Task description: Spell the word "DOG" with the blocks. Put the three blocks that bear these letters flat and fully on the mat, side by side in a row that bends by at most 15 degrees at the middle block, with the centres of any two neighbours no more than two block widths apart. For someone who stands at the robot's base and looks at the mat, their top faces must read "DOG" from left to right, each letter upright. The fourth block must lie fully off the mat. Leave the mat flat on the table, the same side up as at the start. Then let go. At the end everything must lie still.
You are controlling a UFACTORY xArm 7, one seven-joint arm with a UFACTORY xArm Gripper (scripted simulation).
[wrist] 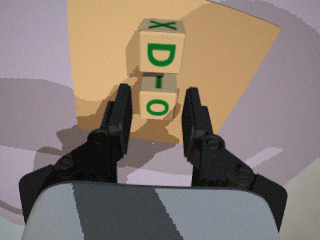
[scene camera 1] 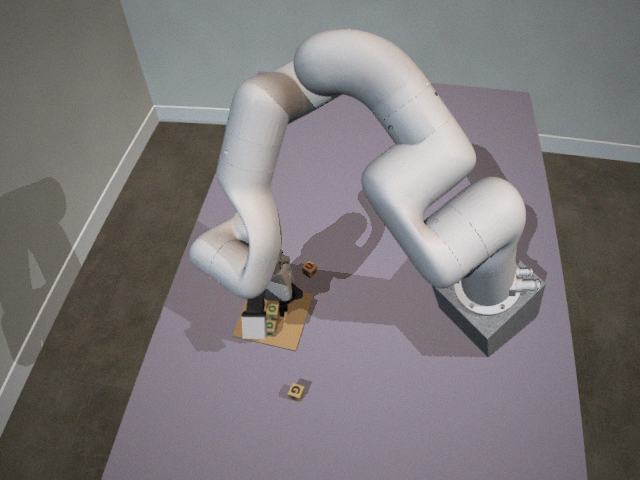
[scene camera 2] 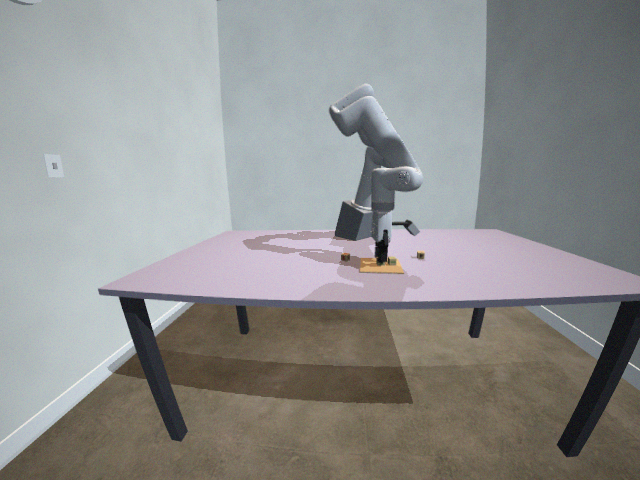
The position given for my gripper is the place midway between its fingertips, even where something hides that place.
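My gripper (scene camera 1: 272, 310), also visible in the wrist view (wrist: 157, 100). A mat (scene camera 1: 289, 329), likewise visible in the wrist view (wrist: 222, 53).
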